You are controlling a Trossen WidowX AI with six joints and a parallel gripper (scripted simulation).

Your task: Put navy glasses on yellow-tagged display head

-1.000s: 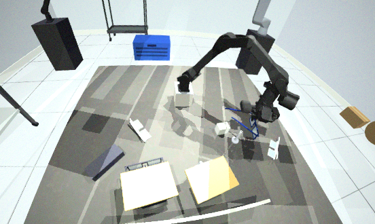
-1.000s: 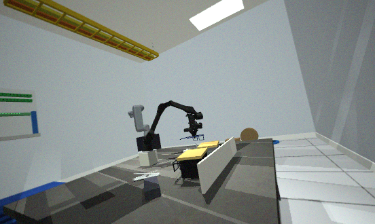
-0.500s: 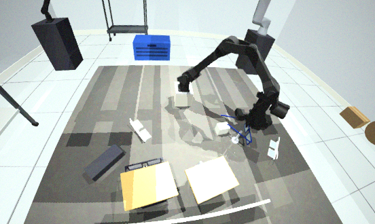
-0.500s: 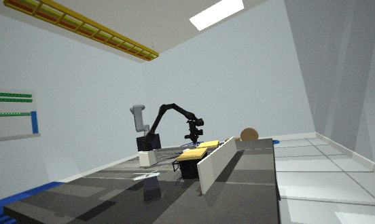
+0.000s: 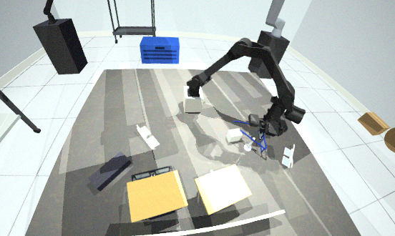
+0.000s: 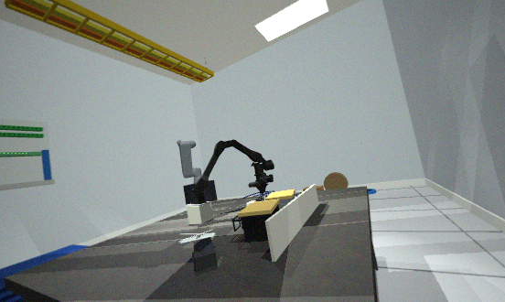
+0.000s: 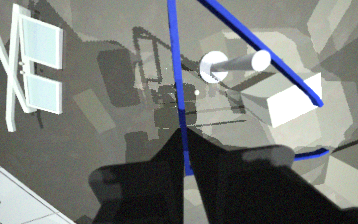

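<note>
My gripper tip is 7 cm to the left of the grey peg, 4 cm short of it and 3 cm above it. Round my gripper tip: dark display head 50 cm to the right, 21 cm ahead; then long white board 39 cm to the right, 36 cm ahead; then white block 13 cm to the right, 3 cm below, 2 cm behind.
</note>
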